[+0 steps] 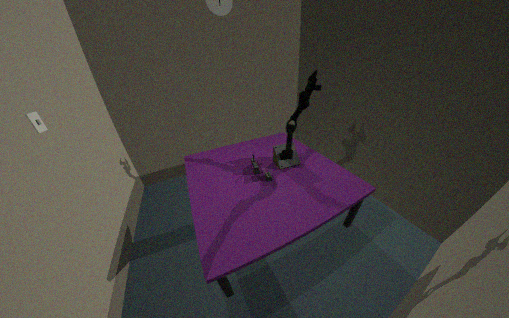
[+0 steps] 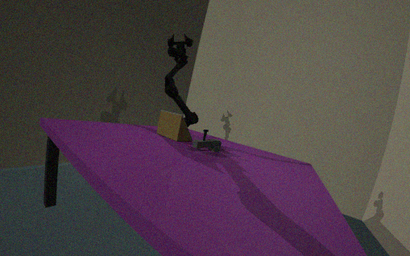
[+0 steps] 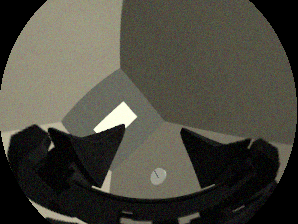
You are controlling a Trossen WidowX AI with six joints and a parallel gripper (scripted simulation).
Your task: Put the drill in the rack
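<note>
Right now the drill is 73 cm below my gripper tip, 52 cm ahead of it and 1 cm to the right of it. From my gripper tip the other things lie so: grey fixture block 74 cm below, 52 cm ahead, 2 cm to the right.
</note>
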